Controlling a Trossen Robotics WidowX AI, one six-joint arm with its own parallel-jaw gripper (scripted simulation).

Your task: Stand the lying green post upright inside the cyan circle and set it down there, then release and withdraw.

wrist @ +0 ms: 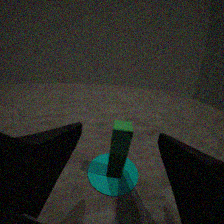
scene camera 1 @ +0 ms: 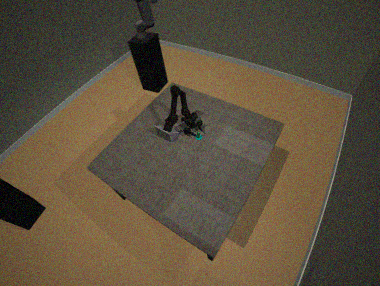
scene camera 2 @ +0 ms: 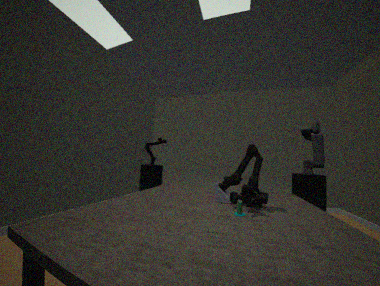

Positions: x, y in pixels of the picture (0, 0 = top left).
Labels:
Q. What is my gripper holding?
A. Nothing.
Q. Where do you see a green post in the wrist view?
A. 122, 132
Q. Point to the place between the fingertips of my gripper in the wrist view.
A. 120, 133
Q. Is my gripper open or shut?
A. Open.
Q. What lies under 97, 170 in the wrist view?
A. A cyan circle.

